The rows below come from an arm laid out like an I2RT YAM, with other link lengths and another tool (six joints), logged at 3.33 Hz.
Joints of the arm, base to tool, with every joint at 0 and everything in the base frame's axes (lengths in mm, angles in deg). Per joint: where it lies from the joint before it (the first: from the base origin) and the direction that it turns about. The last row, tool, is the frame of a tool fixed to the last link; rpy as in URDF.
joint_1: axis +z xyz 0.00 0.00 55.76
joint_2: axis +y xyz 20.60 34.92 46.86
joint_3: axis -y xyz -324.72 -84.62 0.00
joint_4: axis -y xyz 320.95 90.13 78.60
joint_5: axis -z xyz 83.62 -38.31 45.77
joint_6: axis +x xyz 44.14 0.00 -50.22
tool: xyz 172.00 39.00 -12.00 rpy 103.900 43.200 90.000
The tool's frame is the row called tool.
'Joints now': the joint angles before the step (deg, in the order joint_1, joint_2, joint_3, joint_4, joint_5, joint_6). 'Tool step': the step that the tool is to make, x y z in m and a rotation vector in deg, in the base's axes. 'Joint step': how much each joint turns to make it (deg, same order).
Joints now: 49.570 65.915 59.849 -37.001 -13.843 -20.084
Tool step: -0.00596 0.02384 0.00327 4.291 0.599 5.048
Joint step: -0.001 2.023 -0.725 5.342 -5.922 -0.989
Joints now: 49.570 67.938 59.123 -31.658 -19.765 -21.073
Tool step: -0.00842 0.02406 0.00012 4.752 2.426 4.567
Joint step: 0.000 2.551 -1.281 6.274 -6.655 1.007
